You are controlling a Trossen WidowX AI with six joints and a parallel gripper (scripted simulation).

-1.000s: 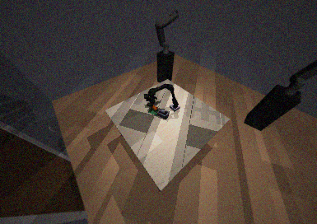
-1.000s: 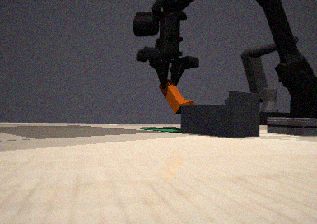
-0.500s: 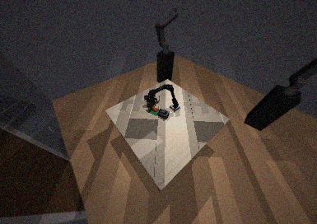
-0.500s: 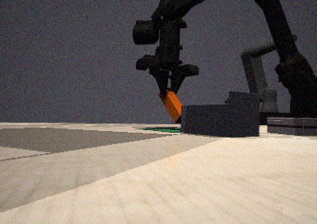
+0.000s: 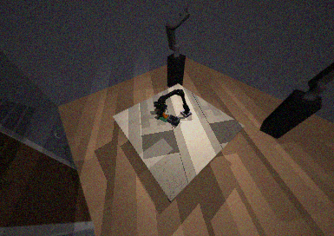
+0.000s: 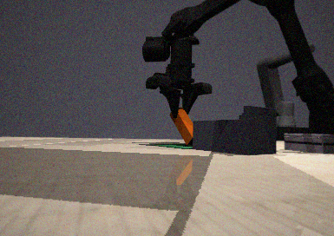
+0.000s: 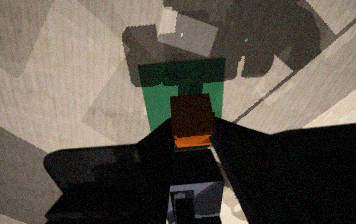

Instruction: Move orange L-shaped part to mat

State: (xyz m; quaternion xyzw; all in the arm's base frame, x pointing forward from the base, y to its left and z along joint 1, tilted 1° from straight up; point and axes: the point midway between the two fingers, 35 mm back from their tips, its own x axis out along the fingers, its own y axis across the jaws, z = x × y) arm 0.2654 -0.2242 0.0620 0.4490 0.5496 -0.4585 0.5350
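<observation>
The orange L-shaped part is 30 mm to the left of my gripper tip, 30 mm below it and 20 mm behind it. The rest, counted from my gripper tip: green mat: 90 mm below, 20 mm to the left.
</observation>
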